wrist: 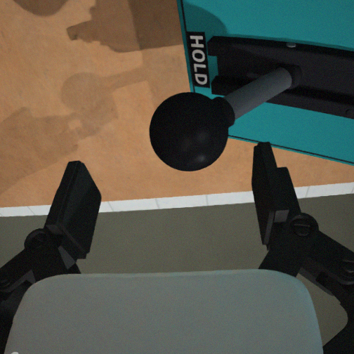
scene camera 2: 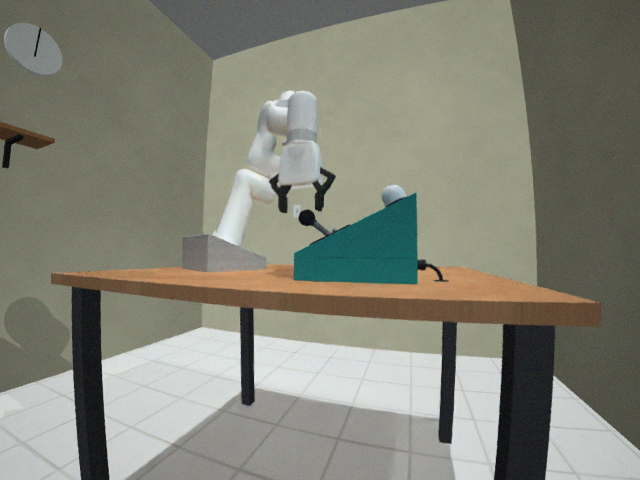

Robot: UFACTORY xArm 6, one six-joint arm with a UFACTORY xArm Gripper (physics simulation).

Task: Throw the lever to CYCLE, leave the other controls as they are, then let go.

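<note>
The lever's black ball knob sits on a grey shaft that leans out past the low edge of the teal console, on the side of the HOLD label. The CYCLE label does not show. My gripper is open and empty, just above the knob in the scene view. In the wrist view the knob lies beyond the fingertips, between their two lines, a little nearer the right finger. No contact with it shows.
A pale dome stands at the console's high end. Small low parts near the lever's slot are too small to make out. A black cable leaves the console's back. The arm's grey base block stands on the wooden table.
</note>
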